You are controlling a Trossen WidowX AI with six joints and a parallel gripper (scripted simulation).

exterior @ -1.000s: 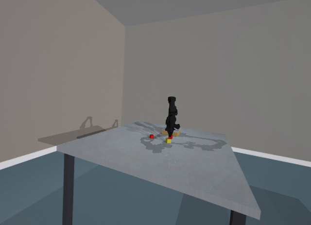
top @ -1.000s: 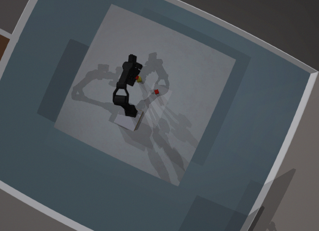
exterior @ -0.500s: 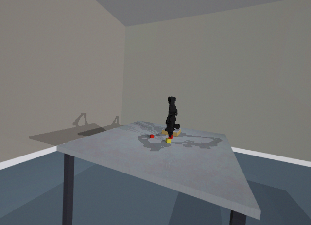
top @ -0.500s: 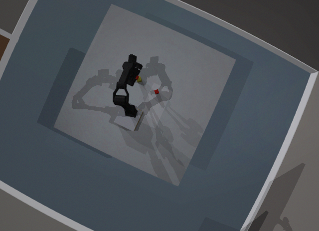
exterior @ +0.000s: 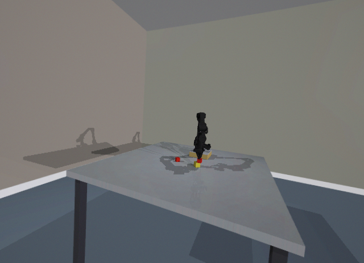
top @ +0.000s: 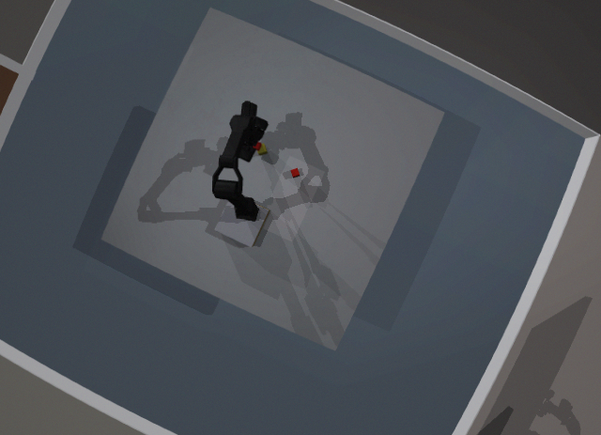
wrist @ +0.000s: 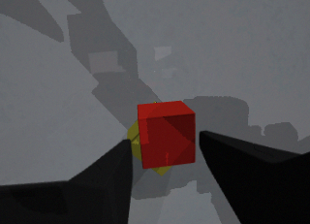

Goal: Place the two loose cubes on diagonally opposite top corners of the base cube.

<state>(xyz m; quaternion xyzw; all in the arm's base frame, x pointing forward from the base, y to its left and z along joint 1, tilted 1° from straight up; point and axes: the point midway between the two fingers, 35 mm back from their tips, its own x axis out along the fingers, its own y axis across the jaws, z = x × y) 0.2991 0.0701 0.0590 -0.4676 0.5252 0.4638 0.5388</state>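
The yellow base cube is 5 cm below my gripper tip and 2 cm to the right of it.
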